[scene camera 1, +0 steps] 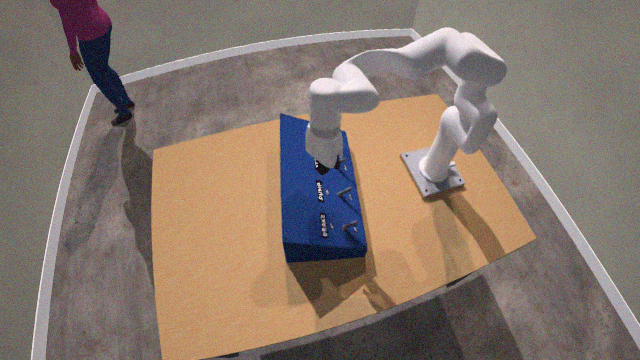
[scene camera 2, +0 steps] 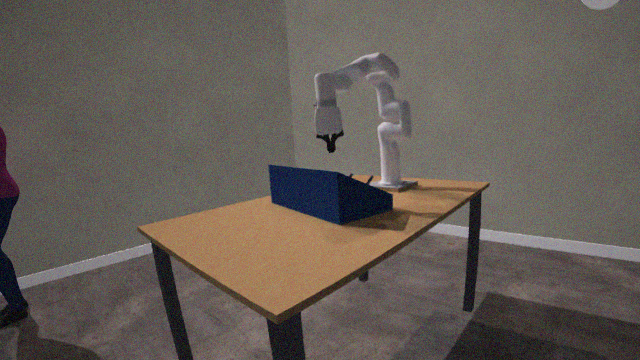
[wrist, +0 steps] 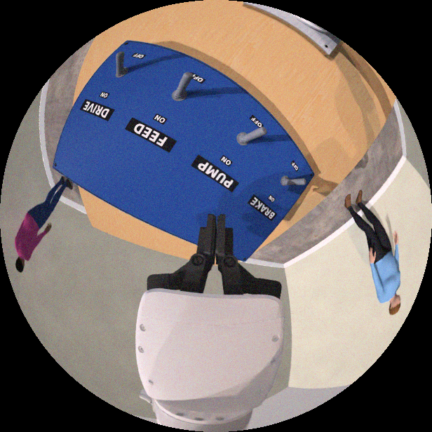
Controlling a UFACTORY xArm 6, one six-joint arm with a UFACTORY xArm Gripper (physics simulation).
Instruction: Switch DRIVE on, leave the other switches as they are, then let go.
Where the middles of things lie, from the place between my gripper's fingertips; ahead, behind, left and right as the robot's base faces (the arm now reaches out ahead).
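The blue sloped switch panel (scene camera 1: 313, 212) has my gripper 60 mm to the left of it and 140 mm above it.
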